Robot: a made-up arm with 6 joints.
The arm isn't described. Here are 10 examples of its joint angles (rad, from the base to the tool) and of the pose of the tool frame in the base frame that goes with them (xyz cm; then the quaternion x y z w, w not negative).
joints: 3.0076 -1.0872 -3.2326 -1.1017 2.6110 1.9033
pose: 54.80 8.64 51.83 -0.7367 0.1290 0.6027 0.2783
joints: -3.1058 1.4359 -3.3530 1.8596 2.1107 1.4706
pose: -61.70 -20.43 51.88 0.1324 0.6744 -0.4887 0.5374
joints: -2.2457 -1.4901 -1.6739 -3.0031 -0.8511 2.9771
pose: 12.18 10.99 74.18 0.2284 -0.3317 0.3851 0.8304
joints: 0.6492 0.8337 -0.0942 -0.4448 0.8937 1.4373
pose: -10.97 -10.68 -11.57 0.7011 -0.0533 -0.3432 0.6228
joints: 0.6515 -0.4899 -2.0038 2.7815 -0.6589 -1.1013
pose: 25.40 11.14 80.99 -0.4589 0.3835 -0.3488 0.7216
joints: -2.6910 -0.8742 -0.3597 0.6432 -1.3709 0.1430
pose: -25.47 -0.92 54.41 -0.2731 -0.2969 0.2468 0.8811
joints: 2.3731 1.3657 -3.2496 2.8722 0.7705 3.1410
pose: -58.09 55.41 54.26 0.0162 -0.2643 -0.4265 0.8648
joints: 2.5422 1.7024 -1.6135 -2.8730 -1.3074 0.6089
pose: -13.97 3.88 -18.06 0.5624 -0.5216 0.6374 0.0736
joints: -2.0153 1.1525 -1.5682 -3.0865 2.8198 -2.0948
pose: -27.00 -54.65 11.06 -0.0118 0.0465 0.8718 0.4876
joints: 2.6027 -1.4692 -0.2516 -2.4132 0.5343 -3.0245
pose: -30.90 16.54 47.93 -0.4087 -0.2842 0.0180 0.8671
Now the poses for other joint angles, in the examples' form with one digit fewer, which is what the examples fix.
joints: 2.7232 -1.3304 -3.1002 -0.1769 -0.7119 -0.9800
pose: 67.4 -33.6 20.3 -0.257 0.799 -0.411 0.357
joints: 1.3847 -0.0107 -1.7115 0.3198 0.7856 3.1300
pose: 11.1 63.0 65.5 -0.528 0.707 0.399 0.249
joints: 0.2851 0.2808 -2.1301 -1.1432 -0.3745 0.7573
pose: 50.4 30.4 76.8 -0.456 -0.302 -0.835 0.060
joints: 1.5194 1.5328 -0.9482 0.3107 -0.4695 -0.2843
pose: 6.3 18.8 -36.3 0.717 0.691 -0.001 0.096
